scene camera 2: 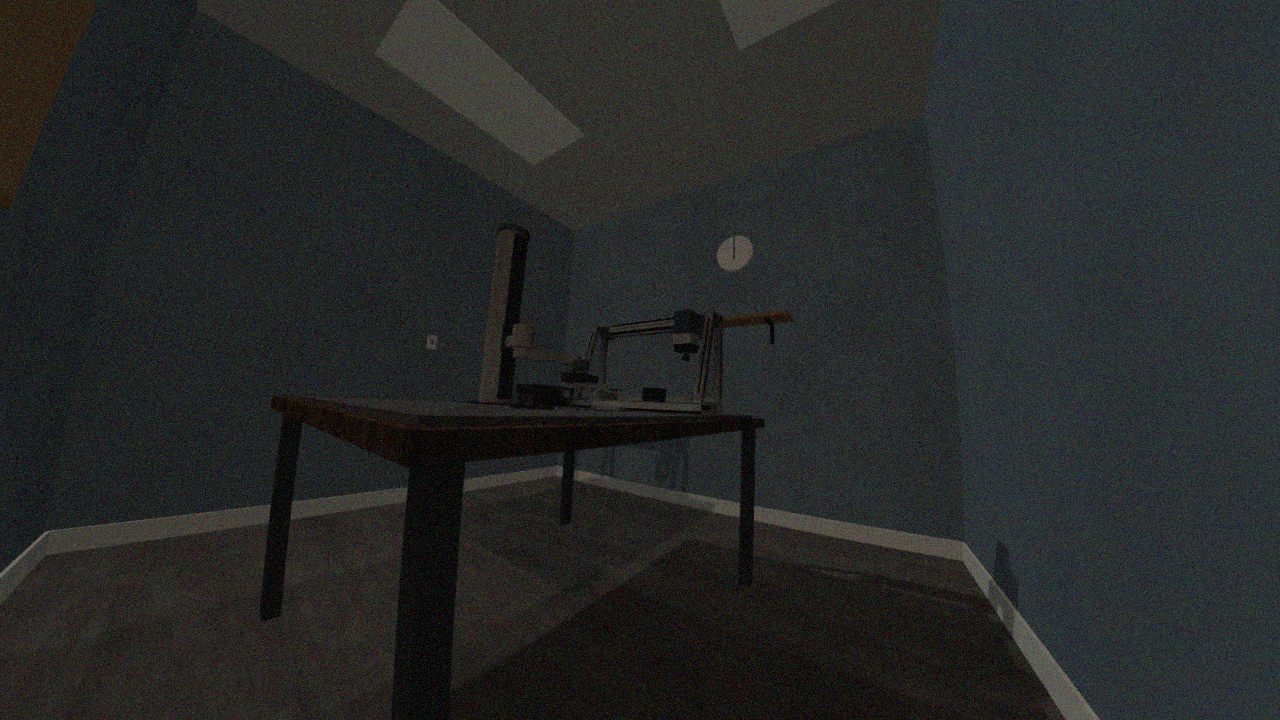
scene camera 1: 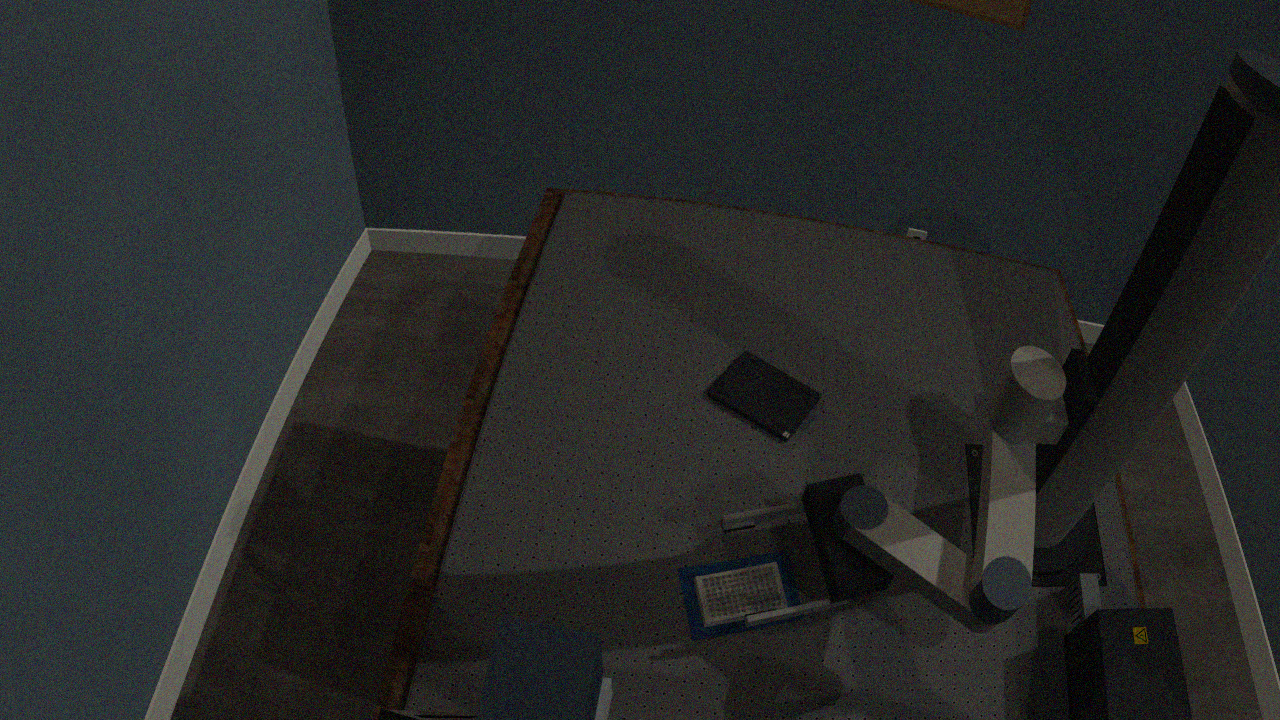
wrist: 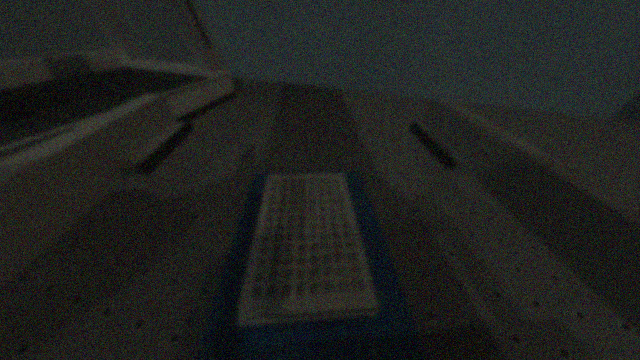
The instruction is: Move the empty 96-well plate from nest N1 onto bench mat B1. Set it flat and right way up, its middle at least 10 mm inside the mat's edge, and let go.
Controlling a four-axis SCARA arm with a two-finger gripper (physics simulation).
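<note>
On scene camera 1, a dark nest [scene camera 1: 762,393], a blue bench mat [scene camera 1: 686,575], a 96-well plate [scene camera 1: 725,597]. On the wrist view, the plate [wrist: 307,263] again.
</note>
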